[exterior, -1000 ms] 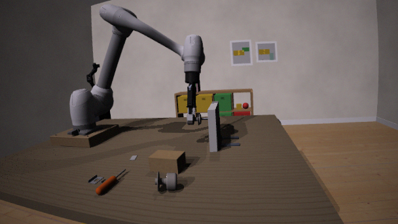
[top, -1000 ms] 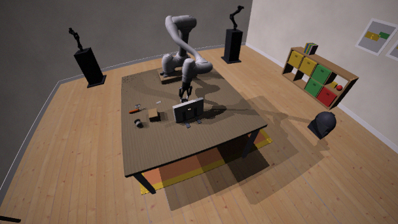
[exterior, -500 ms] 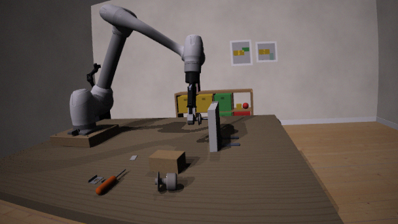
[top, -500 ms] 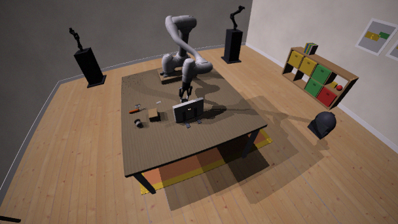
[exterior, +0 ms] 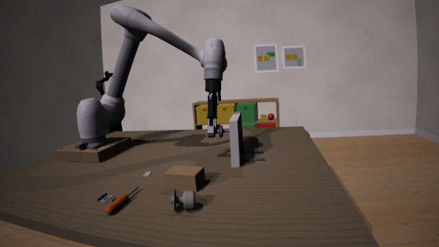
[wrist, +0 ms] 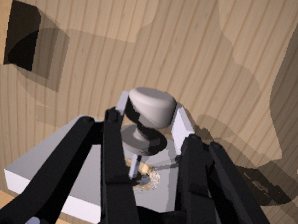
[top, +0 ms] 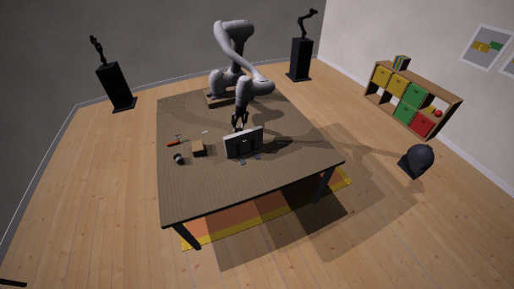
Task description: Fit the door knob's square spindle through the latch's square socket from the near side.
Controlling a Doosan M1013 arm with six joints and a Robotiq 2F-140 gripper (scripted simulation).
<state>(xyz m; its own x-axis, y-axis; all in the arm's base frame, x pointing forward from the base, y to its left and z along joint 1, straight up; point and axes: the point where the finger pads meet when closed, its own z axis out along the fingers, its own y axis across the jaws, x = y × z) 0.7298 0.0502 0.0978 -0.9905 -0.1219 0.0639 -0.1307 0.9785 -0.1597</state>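
My gripper is now 110 mm short of the grey door panel, 10 mm to the right of it and 40 mm above it. Round my hand: metal plate: 220 mm behind, 270 mm to the right, 150 mm below; wooden block: 10 mm behind, 340 mm to the right, 120 mm below; screwdriver: 160 mm behind, 510 mm to the right, 140 mm below.
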